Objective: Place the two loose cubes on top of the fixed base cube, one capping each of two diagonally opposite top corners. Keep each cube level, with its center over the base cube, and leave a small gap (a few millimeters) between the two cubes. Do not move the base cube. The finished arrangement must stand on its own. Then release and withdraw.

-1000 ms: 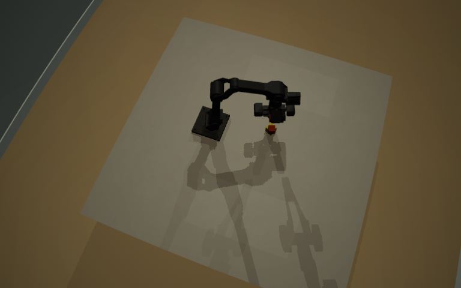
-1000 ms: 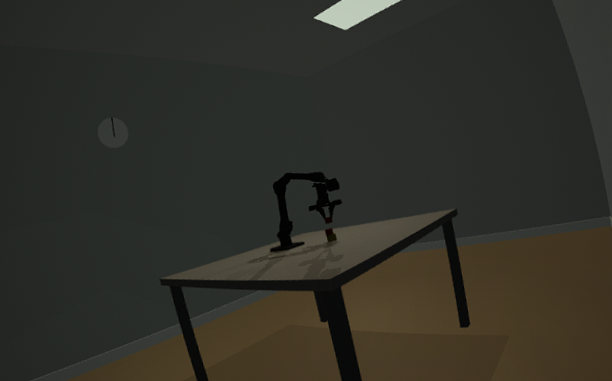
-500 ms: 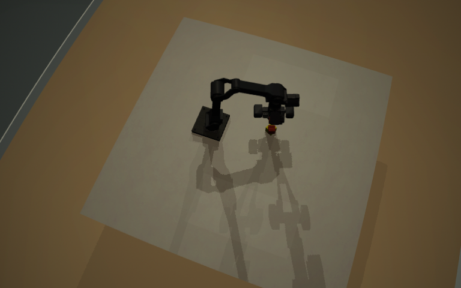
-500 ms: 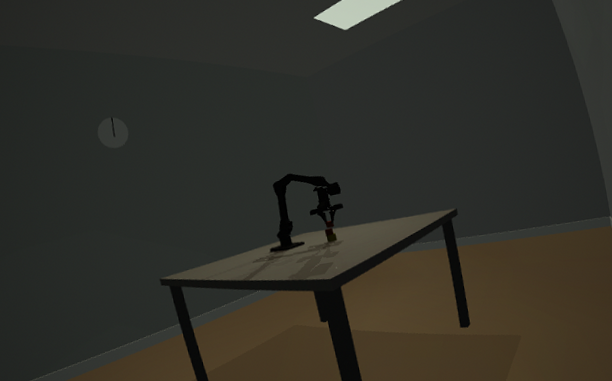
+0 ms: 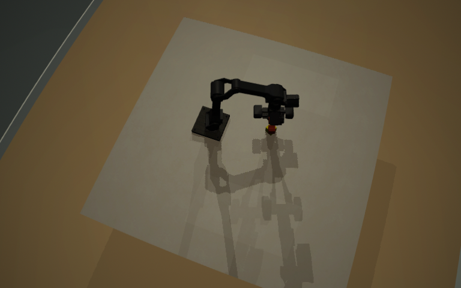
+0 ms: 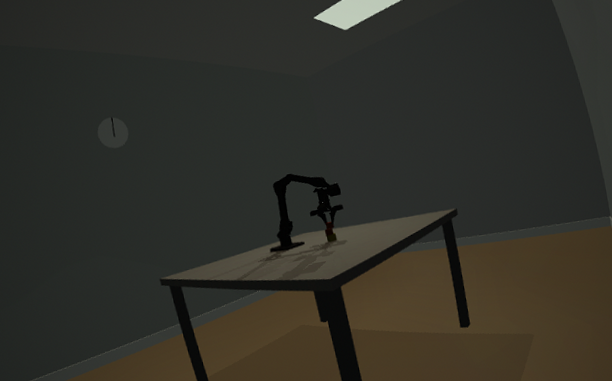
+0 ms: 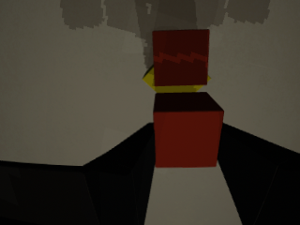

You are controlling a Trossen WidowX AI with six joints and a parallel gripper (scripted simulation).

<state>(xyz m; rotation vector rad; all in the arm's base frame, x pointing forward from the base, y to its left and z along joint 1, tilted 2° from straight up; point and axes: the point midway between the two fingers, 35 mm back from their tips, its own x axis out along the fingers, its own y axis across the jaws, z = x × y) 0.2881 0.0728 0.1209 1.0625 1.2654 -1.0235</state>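
Right now my gripper tip is 20 mm to the left of the yellow base cube and 70 mm above it.
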